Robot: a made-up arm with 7 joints. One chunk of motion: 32 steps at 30 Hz.
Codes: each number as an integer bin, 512 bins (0 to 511) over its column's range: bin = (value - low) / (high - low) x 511, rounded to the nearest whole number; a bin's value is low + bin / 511 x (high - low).
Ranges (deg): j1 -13..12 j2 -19..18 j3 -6..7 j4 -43..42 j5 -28..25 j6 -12..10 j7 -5..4
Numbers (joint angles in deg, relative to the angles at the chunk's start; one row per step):
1: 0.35 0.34 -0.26 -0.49 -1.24 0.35 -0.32
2: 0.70 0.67 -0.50 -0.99 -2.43 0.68 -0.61
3: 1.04 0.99 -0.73 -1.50 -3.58 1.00 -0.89
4: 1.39 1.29 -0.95 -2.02 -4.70 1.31 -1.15
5: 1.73 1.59 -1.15 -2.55 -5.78 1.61 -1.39
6: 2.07 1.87 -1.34 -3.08 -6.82 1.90 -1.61
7: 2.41 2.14 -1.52 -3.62 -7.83 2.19 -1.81
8: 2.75 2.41 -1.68 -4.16 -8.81 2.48 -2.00
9: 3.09 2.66 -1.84 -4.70 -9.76 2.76 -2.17
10: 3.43 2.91 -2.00 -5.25 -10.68 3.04 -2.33
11: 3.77 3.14 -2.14 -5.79 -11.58 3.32 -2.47
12: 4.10 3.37 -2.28 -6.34 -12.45 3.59 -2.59
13: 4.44 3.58 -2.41 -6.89 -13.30 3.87 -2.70
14: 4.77 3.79 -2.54 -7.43 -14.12 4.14 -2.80
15: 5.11 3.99 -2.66 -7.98 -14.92 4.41 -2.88
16: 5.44 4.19 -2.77 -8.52 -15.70 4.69 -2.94
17: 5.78 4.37 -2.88 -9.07 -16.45 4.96 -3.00
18: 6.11 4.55 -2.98 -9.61 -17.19 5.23 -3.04
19: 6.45 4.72 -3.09 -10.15 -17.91 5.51 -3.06
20: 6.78 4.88 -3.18 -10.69 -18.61 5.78 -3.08
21: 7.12 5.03 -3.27 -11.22 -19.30 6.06 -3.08
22: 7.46 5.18 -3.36 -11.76 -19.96 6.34 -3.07
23: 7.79 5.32 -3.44 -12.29 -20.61 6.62 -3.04
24: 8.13 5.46 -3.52 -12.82 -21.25 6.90 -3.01
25: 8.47 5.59 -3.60 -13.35 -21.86 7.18 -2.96
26: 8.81 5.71 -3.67 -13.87 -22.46 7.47 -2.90
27: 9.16 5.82 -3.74 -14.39 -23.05 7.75 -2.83
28: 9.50 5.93 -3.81 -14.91 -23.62 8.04 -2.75
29: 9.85 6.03 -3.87 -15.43 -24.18 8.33 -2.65
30: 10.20 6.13 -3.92 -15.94 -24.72 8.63 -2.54
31: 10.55 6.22 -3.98 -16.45 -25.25 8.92 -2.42
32: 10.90 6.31 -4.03 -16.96 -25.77 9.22 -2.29
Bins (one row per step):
1: 273 267 226 256 258 287 266
2: 280 272 216 253 247 295 249
3: 287 276 207 249 235 302 233
4: 294 280 199 246 225 309 219
5: 301 284 191 243 214 316 205
6: 308 288 183 240 204 323 192
7: 315 292 176 237 194 330 181
8: 322 296 170 233 185 336 170
9: 329 299 164 230 176 343 161
10: 336 303 157 227 167 349 152
11: 343 306 152 224 158 356 144
12: 350 309 146 220 150 362 137
13: 356 312 141 217 142 369 131
14: 363 315 136 214 134 375 125
15: 370 318 131 211 126 381 120
16: 377 320 127 207 119 388 117
17: 384 323 123 204 111 394 114
18: 391 325 119 201 104 400 111
19: 398 328 114 197 97 407 110
20: 404 330 111 194 91 413 109
21: 411 332 107 191 84 419 109
22: 418 334 104 188 78 426 110
23: 425 336 101 185 71 432 111
24: 432 338 97 181 65 439 113
25: 439 340 94 178 59 445 116
26: 446 341 92 175 53 452 119
27: 453 343 89 172 48 459 123
28: 460 344 86 169 42 465 128
29: 467 346 84 166 37 472 133
30: 474 347 82 163 32 479 140
31: 481 348 79 160 27 486 146
32: 489 350 77 157 22 493 154

